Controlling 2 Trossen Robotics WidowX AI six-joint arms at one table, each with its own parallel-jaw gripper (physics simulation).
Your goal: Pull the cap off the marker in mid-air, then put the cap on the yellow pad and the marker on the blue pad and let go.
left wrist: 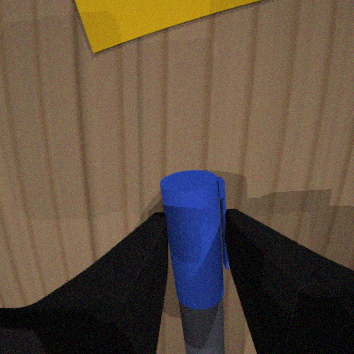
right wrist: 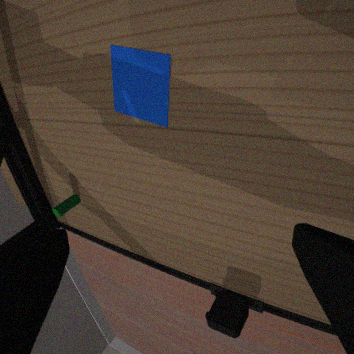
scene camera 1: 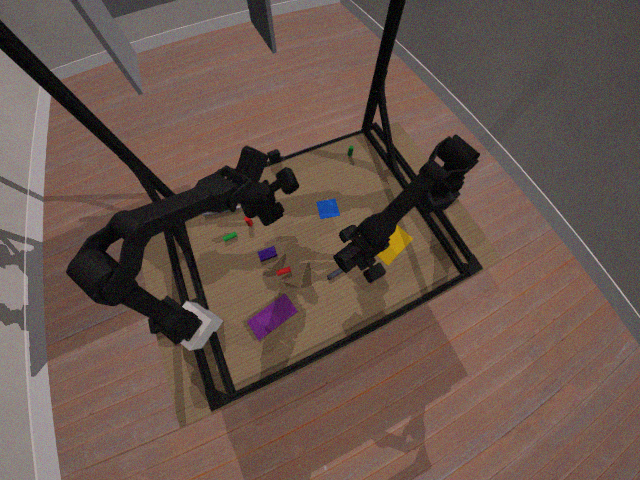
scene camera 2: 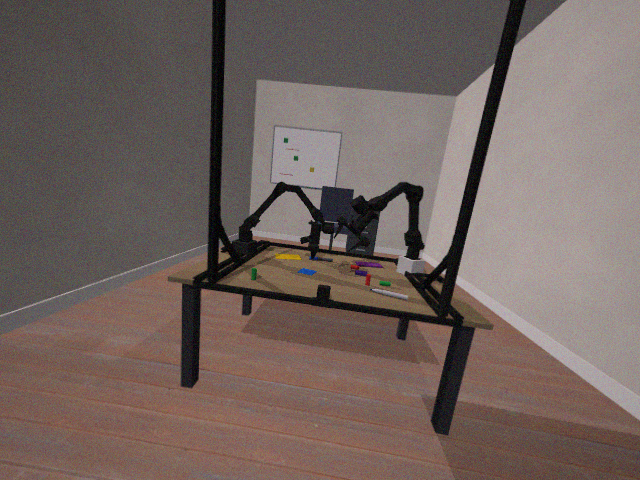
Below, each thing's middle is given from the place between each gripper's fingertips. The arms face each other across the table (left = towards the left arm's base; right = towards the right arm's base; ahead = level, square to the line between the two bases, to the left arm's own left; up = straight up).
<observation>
The blue pad [right wrist: 140, 78] lies 30 mm ahead of my right hand, 150 mm to the left of it and 160 mm below it. The rest, counted from my right hand: purple pad [scene camera 1: 272, 316] (290 mm ahead, 210 mm to the right, 160 mm below); blue cap [left wrist: 190, 202] (260 mm ahead, 130 mm to the left, 150 mm below).
Right now my left hand is 10 mm to the left of the blue cap. Round my left hand: purple pad 30 mm ahead, 340 mm to the right; then blue pad 230 mm behind, 10 mm to the left, 10 mm below.
</observation>
